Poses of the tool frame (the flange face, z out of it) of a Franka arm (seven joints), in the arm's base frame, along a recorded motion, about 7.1 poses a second.
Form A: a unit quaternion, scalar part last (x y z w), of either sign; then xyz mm.
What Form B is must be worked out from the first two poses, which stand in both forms.
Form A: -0.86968 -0.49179 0.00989 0.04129 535 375 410
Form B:
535 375 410
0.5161 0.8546 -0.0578
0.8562 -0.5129 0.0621
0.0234 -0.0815 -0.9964

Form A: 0.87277 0.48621 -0.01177 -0.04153 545 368 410
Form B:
545 368 410
0.5269 0.8477 -0.0609
0.8497 -0.5237 0.0610
0.0198 -0.0839 -0.9963

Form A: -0.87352 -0.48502 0.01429 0.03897 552 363 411
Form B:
552 363 411
0.5291 0.8462 -0.0628
0.8485 -0.5265 0.0542
0.0128 -0.0819 -0.9966

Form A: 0.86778 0.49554 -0.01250 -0.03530 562 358 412
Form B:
562 358 412
0.5086 0.8592 -0.0567
0.8609 -0.5064 0.0489
0.0133 -0.0737 -0.9972

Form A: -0.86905 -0.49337 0.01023 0.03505 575 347 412
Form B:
575 347 412
0.5130 0.8568 -0.0524
0.8582 -0.5107 0.0508
0.0168 -0.0710 -0.9973

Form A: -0.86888 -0.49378 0.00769 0.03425 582 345 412
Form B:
582 345 412
0.5122 0.8575 -0.0472
0.8586 -0.5100 0.0519
0.0205 -0.0671 -0.9975

